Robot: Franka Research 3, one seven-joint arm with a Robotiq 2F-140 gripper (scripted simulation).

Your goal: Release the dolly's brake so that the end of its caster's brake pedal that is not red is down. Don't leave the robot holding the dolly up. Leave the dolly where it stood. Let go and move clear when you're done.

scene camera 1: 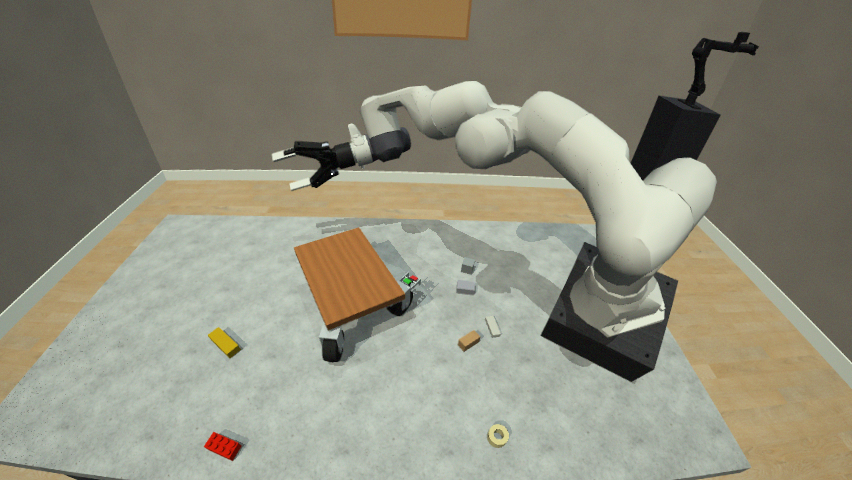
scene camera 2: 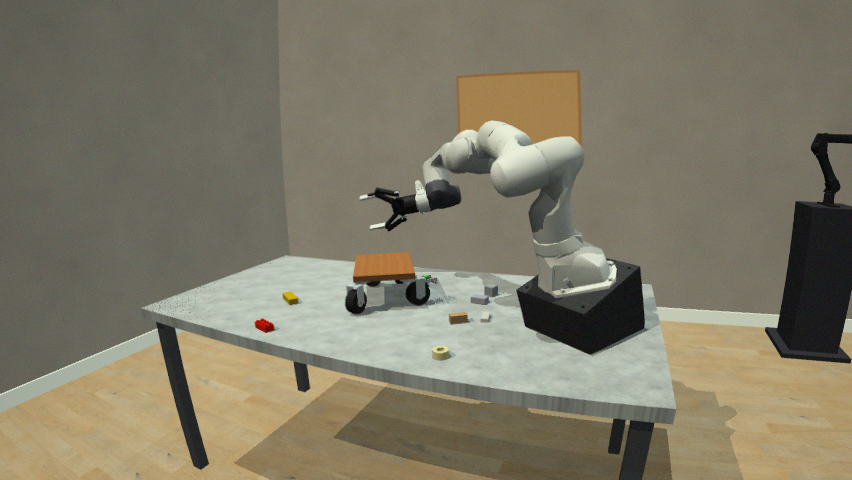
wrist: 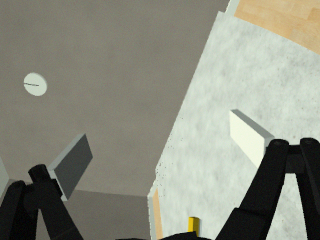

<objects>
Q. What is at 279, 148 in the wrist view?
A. My gripper.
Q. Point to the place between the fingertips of my gripper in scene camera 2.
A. At 365, 213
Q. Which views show my gripper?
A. Scene camera 1, scene camera 2 and the wrist view: all of them.
</objects>
